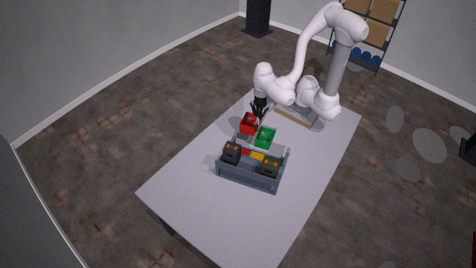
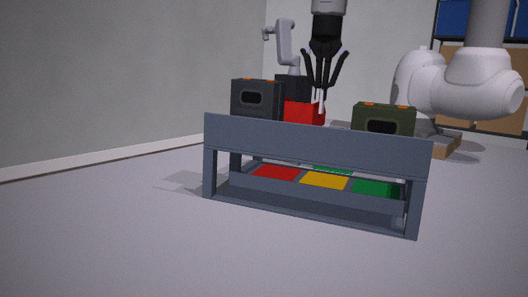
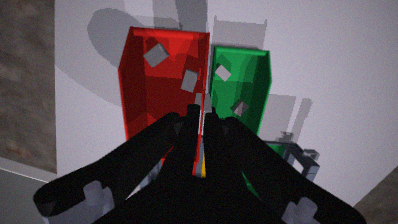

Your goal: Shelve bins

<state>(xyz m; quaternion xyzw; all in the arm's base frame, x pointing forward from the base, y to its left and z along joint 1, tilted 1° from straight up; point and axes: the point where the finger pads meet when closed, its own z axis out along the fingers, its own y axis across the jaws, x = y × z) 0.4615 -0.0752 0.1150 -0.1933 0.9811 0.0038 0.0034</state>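
My gripper is now 10 mm short of the red bin, 50 mm to the left of it and 40 mm above it. The rest, counted from my hand: olive box: 230 mm ahead, 290 mm to the left, 10 mm below; green bin: 20 mm behind, 60 mm to the left, 120 mm below; dark grey box: 320 mm ahead, 70 mm to the left.
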